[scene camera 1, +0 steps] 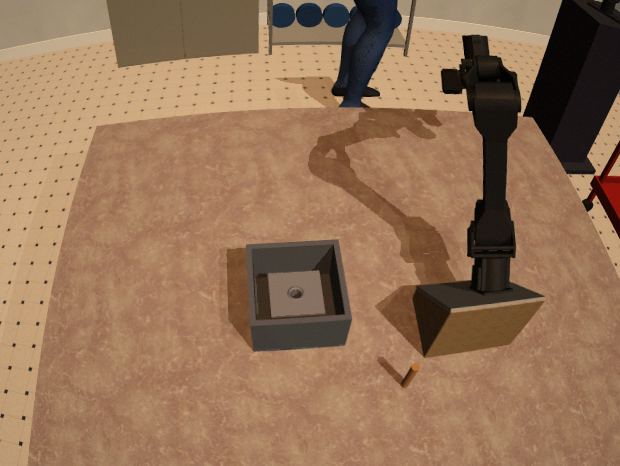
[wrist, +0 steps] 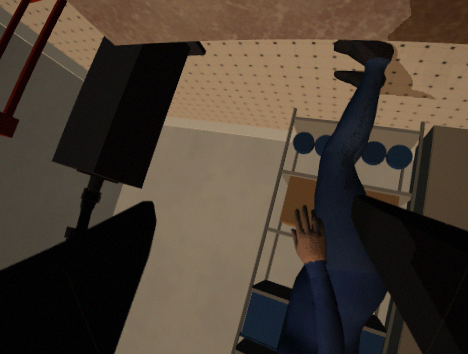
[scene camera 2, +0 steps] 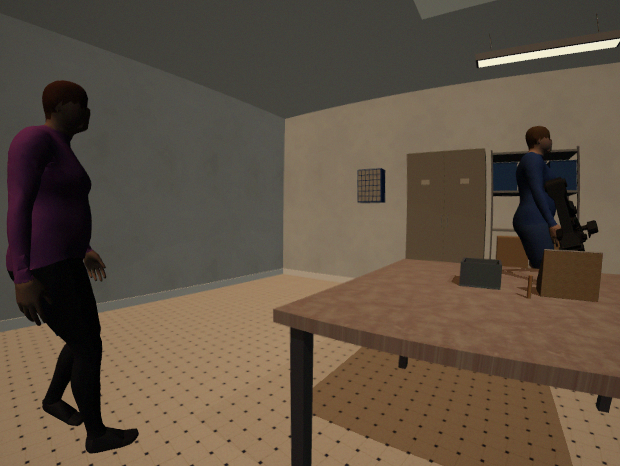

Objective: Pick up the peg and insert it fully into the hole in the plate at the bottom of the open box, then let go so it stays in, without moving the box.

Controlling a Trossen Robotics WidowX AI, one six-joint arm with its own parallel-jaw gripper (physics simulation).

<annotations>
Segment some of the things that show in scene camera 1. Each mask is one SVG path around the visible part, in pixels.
A grey box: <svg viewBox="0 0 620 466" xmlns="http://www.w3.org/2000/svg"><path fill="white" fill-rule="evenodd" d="M338 239L246 244L249 316L254 352L345 346L352 322L352 315ZM319 270L326 315L271 319L268 273Z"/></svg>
A light plate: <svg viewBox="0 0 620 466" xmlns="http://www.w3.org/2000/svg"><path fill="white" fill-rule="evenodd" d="M319 270L268 273L271 319L326 315Z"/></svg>
</annotations>
